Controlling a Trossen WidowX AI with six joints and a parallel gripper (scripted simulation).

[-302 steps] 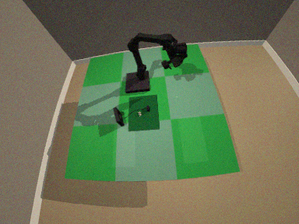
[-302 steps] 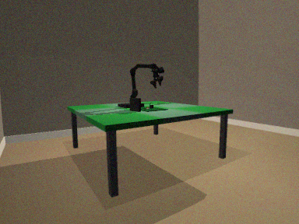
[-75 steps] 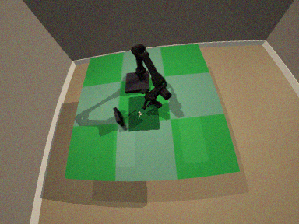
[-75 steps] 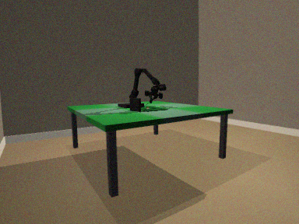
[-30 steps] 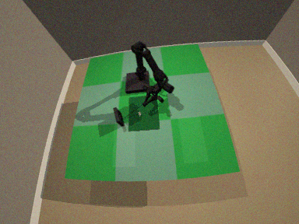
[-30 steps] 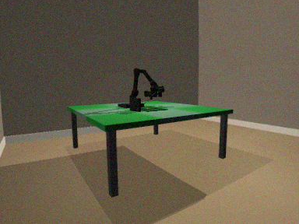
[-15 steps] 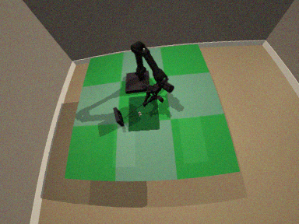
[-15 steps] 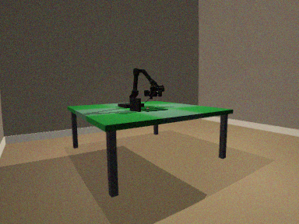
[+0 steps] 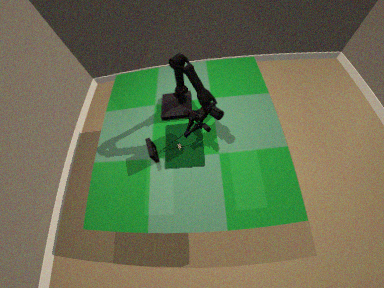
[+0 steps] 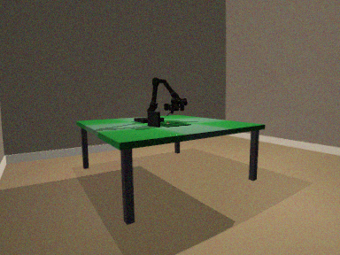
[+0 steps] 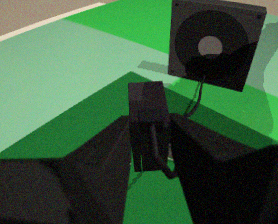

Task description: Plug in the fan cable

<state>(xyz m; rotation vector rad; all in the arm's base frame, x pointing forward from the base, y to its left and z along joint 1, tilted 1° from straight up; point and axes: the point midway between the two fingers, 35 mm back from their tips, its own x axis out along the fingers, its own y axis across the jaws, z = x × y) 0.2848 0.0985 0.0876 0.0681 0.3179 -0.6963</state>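
Right now the dark green board is 2 cm ahead of my gripper tip, 4 cm to the right of it and 13 cm below it. Round my gripper tip: black fan 9 cm ahead, 21 cm to the right, 6 cm below; fan plug 1 cm below.
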